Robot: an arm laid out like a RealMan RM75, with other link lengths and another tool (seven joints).
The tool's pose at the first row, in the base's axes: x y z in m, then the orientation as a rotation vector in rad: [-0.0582 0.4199 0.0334 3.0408 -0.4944 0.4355]
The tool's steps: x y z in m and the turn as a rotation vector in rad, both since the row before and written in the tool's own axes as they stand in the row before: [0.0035 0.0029 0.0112 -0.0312 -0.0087 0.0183]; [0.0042 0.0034 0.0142 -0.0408 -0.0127 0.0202]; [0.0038 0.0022 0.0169 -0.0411 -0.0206 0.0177]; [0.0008 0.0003 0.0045 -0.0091 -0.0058 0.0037]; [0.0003 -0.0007 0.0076 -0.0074 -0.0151 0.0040]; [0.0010 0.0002 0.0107 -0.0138 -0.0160 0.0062]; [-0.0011 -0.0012 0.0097 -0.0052 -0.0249 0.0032]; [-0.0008 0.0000 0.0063 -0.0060 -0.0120 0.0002]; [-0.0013 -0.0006 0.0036 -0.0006 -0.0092 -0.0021]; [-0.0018 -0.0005 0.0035 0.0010 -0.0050 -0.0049]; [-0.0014 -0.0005 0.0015 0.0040 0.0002 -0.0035]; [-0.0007 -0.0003 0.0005 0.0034 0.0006 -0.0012]
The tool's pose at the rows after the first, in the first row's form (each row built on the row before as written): [-0.0529 0.4152 0.0236 3.0119 -0.5248 0.4115]; [-0.0467 0.4092 0.0111 2.9744 -0.5580 0.3784]; [-0.0403 0.4036 -0.0041 2.9391 -0.5873 0.3340]; [-0.0388 0.4023 -0.0082 2.9316 -0.5935 0.3224]; [-0.0369 0.4015 -0.0155 2.9287 -0.6014 0.2981]; [-0.0343 0.3991 -0.0257 2.9192 -0.6124 0.2704]; [-0.0334 0.3989 -0.0355 2.9211 -0.6205 0.2328]; [-0.0334 0.3981 -0.0418 2.9188 -0.6222 0.2132]; [-0.0339 0.3985 -0.0456 2.9214 -0.6204 0.1994]; [-0.0350 0.3991 -0.0494 2.9250 -0.6140 0.1920]; [-0.0359 0.3998 -0.0511 2.9297 -0.6091 0.1933]; [-0.0364 0.4003 -0.0517 2.9331 -0.6075 0.1953]
